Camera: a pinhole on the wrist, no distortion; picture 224 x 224 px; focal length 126.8 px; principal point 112.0 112.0 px. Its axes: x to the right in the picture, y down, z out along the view. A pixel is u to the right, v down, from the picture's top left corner.
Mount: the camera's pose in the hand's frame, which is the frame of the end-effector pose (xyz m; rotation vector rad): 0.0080 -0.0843 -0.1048 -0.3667 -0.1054 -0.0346
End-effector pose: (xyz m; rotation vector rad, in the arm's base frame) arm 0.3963 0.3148 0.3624 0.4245 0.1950 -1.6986
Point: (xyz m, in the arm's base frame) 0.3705 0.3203 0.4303
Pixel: 99.4 111.3
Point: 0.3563 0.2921 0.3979
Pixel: 127.6 108.4
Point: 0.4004 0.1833 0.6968
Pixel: 120.2 105.1
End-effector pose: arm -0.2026 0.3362 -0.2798 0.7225 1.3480 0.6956
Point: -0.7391 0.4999 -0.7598
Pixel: behind the camera
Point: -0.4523 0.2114 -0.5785
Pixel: behind the camera
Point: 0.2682 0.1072 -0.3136
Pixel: 97.7 38.2
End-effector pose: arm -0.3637 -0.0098 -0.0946 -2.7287 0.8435 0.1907
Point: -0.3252 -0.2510 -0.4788
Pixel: 184.7 162.9
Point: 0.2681 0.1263 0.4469
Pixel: behind the camera
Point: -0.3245 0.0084 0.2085
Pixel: behind the camera
